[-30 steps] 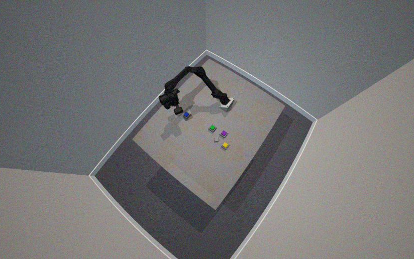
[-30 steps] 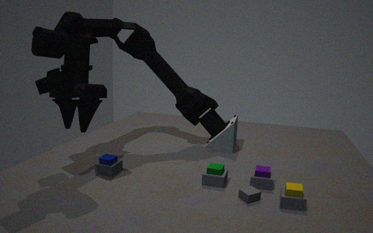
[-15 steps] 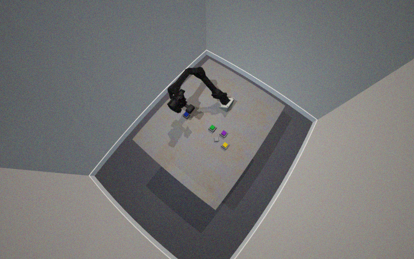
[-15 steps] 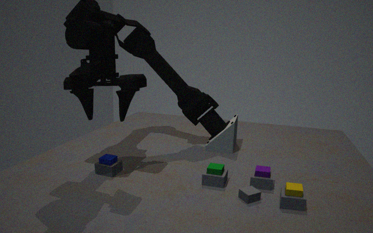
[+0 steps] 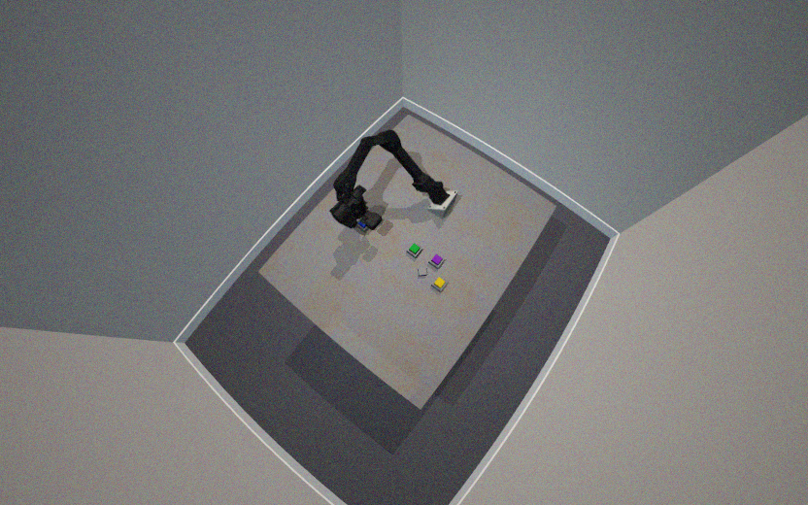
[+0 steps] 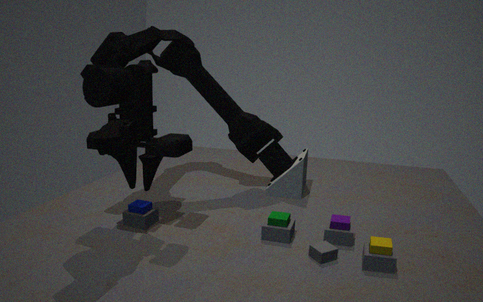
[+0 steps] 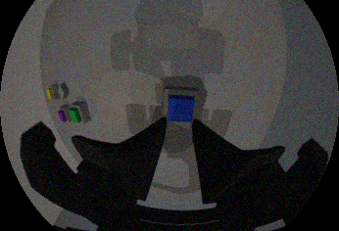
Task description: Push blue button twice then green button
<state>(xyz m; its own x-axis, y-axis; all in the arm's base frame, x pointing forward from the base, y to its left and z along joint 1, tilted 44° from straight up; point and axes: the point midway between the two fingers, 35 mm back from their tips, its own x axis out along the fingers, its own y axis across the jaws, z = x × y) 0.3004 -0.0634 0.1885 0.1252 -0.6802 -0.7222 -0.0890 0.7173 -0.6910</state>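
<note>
Right now the blue button is 3 cm below my gripper tip. Round my gripper tip: green button (6 cm behind, 24 cm to the left, 3 cm below); then purple button (9 cm behind, 34 cm to the left, 3 cm below); then small grey block (1 cm behind, 33 cm to the left, 6 cm below).
</note>
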